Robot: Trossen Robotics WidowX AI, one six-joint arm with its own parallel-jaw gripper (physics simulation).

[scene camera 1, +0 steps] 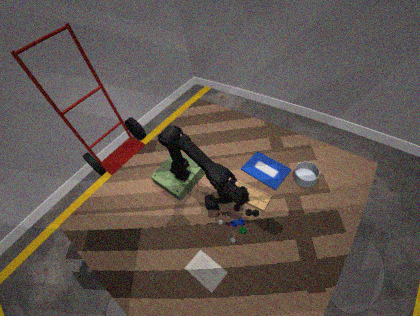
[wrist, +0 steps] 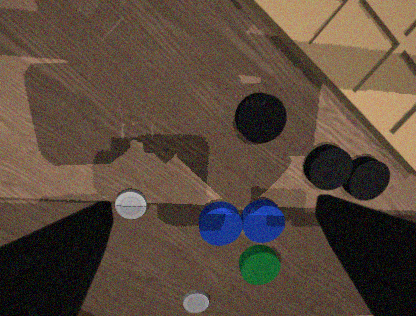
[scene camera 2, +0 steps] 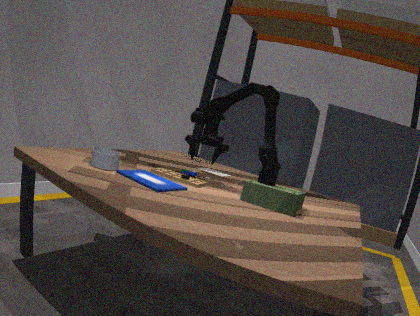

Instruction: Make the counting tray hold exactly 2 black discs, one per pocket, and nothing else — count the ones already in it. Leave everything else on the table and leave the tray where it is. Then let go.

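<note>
The wooden counting tray (scene camera 1: 260, 199) (wrist: 327, 31) lies on the table, partly hidden by the arm in scene view 1. In the wrist view part of it shows at the upper right, with no disc in that part; the other pockets are out of view. Three black discs (wrist: 260, 117) (wrist: 328, 166) (wrist: 367, 177) lie on the table beside the tray, two touching. My gripper (wrist: 216, 207) (scene camera 2: 204, 160) is open and empty, above the table beside the tray. Two blue discs (wrist: 220, 223) (wrist: 263, 220) and a green disc (wrist: 259, 265) lie below, between the fingers' lines in the wrist view.
Two small white discs (wrist: 131, 205) (wrist: 196, 302) lie near the coloured ones. A blue board (scene camera 1: 280, 177) (scene camera 2: 172, 187) and a grey round container (scene camera 1: 306, 175) (scene camera 2: 105, 159) stand beyond the tray. A paper sheet (scene camera 1: 205, 270) lies on the table. The arm's green base (scene camera 1: 170, 188) (scene camera 2: 272, 197) is nearby.
</note>
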